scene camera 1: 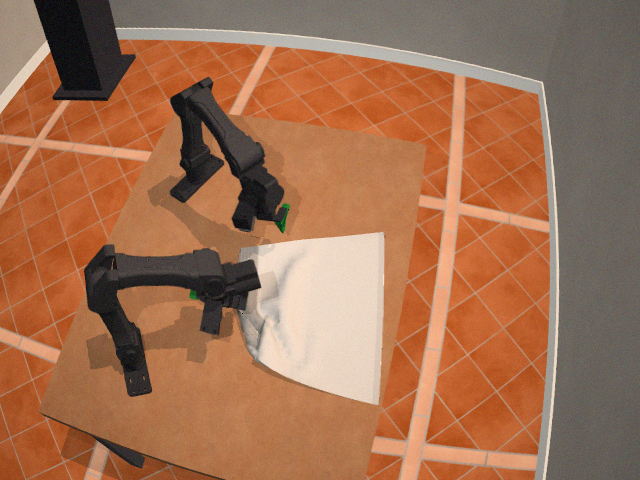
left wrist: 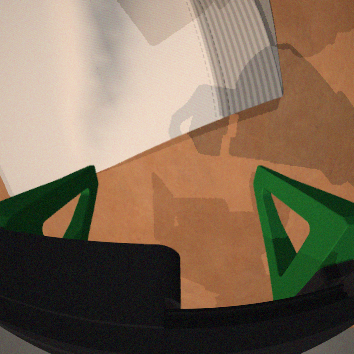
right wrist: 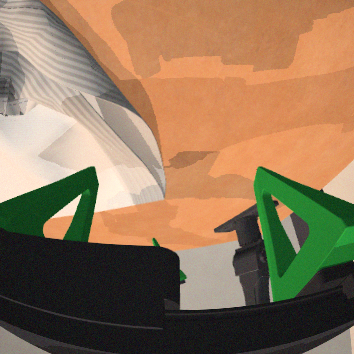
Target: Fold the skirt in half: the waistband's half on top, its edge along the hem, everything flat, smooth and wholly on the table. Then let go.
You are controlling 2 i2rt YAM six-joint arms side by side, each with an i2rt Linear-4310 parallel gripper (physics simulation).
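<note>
The white skirt lies spread on the table, its straight hem towards the table's right edge in the scene view. Its ribbed waistband is at the left, smooth near the upper corner. The cloth is creased and bunched at the lower part of the waistband, with a shallow ripple beside it. My left gripper is open and empty, above the table beside the skirt's upper side edge. My right gripper is open and empty, left of the waistband; the arm mostly hides its fingers in the scene view.
The brown table extends around the skirt, with its right edge close to the hem. The right forearm reaches to the waistband and partly covers it in the scene view. A black pillar stands on the tiled floor at the upper left.
</note>
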